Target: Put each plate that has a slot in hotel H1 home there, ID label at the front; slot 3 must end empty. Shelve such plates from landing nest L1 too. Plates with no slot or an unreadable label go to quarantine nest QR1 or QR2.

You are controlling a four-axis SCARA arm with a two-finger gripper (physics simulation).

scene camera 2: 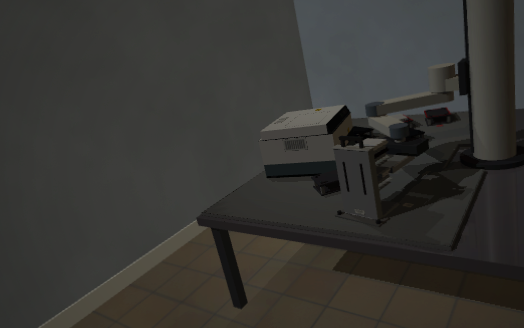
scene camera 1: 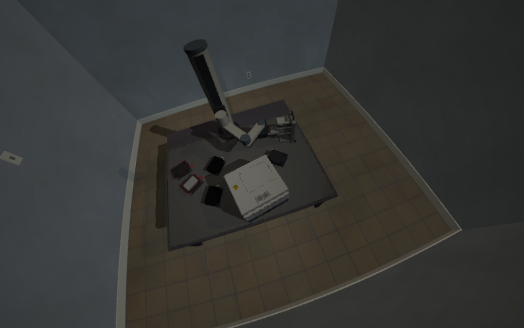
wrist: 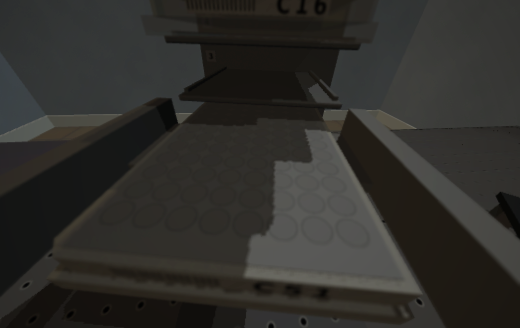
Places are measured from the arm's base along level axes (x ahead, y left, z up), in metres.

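Pixels of known places: gripper, between the fingertips: (scene camera 1: 279, 128) (wrist: 257, 119); arm's base, origin of its link: (scene camera 2: 494, 158).
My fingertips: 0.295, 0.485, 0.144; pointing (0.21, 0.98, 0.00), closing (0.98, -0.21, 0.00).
Observation:
For each thing: its middle in the pictures, then the offset to it from my fingertips, as dx, dy, dz. "spot": a spot on its surface instead. Level surfaces: height alone.
- plate C51, middle of its body: (wrist: 252, 148) (scene camera 2: 381, 168) -0.005, -0.023, -0.006
- hotel H1, middle of its body: (wrist: 277, 68) (scene camera 2: 360, 173) (scene camera 1: 288, 127) +0.029, +0.084, +0.017
- shelf marked 3, a spot on its surface: (wrist: 250, 86) spot: -0.001, +0.032, +0.012
- Plate C16, middle of its body: (wrist: 265, 24) +0.009, +0.042, +0.047
- white plate, middle of its body: (scene camera 1: 190, 183) +0.245, -0.944, -0.075
- large white instrument, middle of its body: (scene camera 2: 308, 140) (scene camera 1: 256, 187) +0.507, -0.375, -0.008
- table, height of its surface: dz -0.131
- black nest, middle of its body: (scene camera 2: 333, 180) (scene camera 1: 277, 157) +0.248, -0.107, -0.104
- second red nest, middle of its body: (scene camera 2: 437, 116) (scene camera 1: 181, 170) +0.054, -1.044, -0.104
My gripper (scene camera 1: 278, 133) (wrist: 257, 119) is shut on the plate C51 (wrist: 320, 255), a pale plate with round wells. The plate lies level, its ID label facing the wrist camera; its far end reaches under the slot 3 shelf of hotel H1 (scene camera 1: 293, 126) (scene camera 2: 356, 177) (wrist: 275, 58). The shelf marked 3 (wrist: 250, 86) holds no plate. Plate C16 (wrist: 300, 7) sits above it, label to the front. A white plate (scene camera 1: 191, 184) lies in a red nest (scene camera 1: 185, 192). The hotel partly hides my fingers in scene camera 2.
A large white instrument (scene camera 1: 255, 187) (scene camera 2: 305, 150) stands on the table (scene camera 1: 310, 182) (scene camera 2: 270, 212). Black nests (scene camera 1: 216, 165) (scene camera 1: 213, 196) lie on its left; another black nest (scene camera 1: 278, 157) (scene camera 2: 326, 184) lies between it and the hotel. A second red nest (scene camera 1: 180, 170) is at the far left.

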